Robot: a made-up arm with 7 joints.
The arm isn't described. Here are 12 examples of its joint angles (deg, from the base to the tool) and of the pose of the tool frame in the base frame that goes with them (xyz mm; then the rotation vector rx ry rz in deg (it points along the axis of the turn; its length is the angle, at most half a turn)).
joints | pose
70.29 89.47 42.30 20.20 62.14 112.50 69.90 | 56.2 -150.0 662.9 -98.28 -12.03 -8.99
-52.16 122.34 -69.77 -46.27 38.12 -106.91 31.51 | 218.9 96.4 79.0 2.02 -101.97 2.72
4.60 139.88 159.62 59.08 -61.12 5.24 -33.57 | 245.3 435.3 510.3 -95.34 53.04 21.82
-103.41 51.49 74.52 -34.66 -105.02 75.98 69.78 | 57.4 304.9 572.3 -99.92 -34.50 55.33
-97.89 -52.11 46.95 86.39 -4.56 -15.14 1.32 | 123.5 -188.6 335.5 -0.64 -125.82 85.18
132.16 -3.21 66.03 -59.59 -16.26 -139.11 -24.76 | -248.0 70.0 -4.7 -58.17 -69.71 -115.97
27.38 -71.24 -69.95 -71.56 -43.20 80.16 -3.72 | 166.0 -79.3 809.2 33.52 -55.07 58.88
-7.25 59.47 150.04 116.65 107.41 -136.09 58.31 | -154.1 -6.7 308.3 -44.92 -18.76 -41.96
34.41 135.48 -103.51 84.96 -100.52 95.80 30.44 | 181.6 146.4 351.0 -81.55 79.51 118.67
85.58 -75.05 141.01 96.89 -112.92 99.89 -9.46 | -177.4 -103.1 552.8 -30.44 -65.53 -61.08
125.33 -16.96 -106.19 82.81 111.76 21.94 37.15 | -216.5 213.9 240.2 160.77 -14.53 -65.27
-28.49 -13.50 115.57 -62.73 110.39 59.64 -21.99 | 255.9 148.1 827.5 84.56 -8.53 153.67
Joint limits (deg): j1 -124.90..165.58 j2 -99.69..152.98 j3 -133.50..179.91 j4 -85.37..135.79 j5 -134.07..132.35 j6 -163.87..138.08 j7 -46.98..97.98
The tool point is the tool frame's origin. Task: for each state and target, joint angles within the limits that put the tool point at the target. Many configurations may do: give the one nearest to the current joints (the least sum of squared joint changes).
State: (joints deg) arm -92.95 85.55 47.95 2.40 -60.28 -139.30 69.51
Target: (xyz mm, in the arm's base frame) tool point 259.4 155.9 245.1
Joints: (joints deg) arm -113.47 96.14 28.09 16.43 -74.18 -157.17 74.42
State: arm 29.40 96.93 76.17 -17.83 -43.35 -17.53 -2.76
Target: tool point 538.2 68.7 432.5
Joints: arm 5.77 146.40 103.99 -30.49 -18.86 -30.35 -13.22
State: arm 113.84 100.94 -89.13 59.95 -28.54 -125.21 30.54
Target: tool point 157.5 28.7 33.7
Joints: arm 138.65 78.73 -57.48 61.32 -34.30 -101.80 20.68
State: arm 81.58 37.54 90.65 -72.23 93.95 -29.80 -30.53
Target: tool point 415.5 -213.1 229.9
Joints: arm 51.66 55.51 103.23 -61.67 111.00 24.96 -46.98
